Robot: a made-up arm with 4 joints.
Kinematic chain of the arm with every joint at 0, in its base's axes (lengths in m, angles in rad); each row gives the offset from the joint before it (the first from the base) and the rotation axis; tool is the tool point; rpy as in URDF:
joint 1: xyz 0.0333 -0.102 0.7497 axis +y
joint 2: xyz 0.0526 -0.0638 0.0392 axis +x
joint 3: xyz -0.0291 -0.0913 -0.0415 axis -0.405 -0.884 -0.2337
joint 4: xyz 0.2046 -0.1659 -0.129 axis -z
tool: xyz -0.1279 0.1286 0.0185 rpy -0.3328 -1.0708 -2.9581
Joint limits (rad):
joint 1: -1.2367..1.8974
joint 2: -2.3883..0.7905
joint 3: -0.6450..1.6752
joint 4: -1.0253..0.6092
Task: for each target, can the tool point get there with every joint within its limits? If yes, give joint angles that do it. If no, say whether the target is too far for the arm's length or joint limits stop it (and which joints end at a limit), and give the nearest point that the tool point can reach.
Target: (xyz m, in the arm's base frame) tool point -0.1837 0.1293 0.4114
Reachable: no: joint limits stop it (at a limit: joint 2, joint 4) | nearest point -0.0729 -0.0540 0.5841 | short by 0.275 m
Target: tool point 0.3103 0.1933 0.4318
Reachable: no: joint limits stop it (at a limit: joint 1, joint 2, joint 4) | nearest point 0.2986 0.0407 0.6057 | short by 0.232 m
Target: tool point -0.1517 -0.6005 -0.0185
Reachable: no: too far | nearest point -0.0282 -0.3245 0.4942 | short by 0.595 m
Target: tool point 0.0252 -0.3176 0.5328
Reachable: yes | joints 0.1812 0.4220 -0.2260 -0.7724
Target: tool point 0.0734 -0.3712 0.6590
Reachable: yes | joints 0.8996 0.1716 1.1756 -0.2781
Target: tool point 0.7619 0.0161 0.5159
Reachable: no: too far | nearest point 0.3846 -0.0833 0.6370 | short by 0.409 m
